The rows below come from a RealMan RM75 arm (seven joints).
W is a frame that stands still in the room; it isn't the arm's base.
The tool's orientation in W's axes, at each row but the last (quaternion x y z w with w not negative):
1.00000, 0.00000, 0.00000, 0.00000
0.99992, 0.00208, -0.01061, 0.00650
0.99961, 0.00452, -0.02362, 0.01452
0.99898, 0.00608, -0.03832, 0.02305
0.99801, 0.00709, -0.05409, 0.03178
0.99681, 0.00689, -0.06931, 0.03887
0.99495, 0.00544, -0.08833, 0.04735
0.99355, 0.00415, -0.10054, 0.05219
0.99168, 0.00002, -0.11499, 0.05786
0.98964, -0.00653, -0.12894, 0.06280
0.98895, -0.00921, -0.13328, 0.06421
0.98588, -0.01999, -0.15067, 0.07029
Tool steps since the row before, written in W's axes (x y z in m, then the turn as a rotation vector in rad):
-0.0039, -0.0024, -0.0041, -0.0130, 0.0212, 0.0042
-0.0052, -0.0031, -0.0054, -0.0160, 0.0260, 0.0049
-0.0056, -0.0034, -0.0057, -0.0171, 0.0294, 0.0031
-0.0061, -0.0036, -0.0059, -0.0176, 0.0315, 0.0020
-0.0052, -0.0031, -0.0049, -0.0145, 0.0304, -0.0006
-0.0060, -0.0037, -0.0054, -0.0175, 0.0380, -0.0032
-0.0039, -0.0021, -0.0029, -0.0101, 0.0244, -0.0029
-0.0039, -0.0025, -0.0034, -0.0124, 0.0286, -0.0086
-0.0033, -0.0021, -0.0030, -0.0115, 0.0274, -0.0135
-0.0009, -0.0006, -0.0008, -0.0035, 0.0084, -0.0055
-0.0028, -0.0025, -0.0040, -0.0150, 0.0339, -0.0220
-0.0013, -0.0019, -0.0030, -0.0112, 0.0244, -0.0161
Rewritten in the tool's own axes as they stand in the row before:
-0.0039, 0.0024, 0.0041, -0.0130, -0.0212, -0.0042
-0.0051, 0.0030, 0.0055, -0.0160, -0.0260, -0.0049
-0.0054, 0.0032, 0.0061, -0.0170, -0.0295, -0.0031
-0.0057, 0.0032, 0.0065, -0.0174, -0.0316, -0.0021
-0.0047, 0.0027, 0.0056, -0.0140, -0.0306, 0.0002
-0.0052, 0.0032, 0.0064, -0.0166, -0.0385, 0.0026
-0.0033, 0.0017, 0.0037, -0.0094, -0.0248, 0.0023
-0.0031, 0.0021, 0.0044, -0.0105, -0.0296, 0.0079
-0.0025, 0.0017, 0.0039, -0.0085, -0.0289, 0.0125
-0.0006, 0.0005, 0.0011, -0.0022, -0.0090, 0.0051
-0.0016, 0.0020, 0.0049, -0.0099, -0.0364, 0.0208
-0.0002, 0.0015, 0.0035, -0.0074, -0.0263, 0.0153

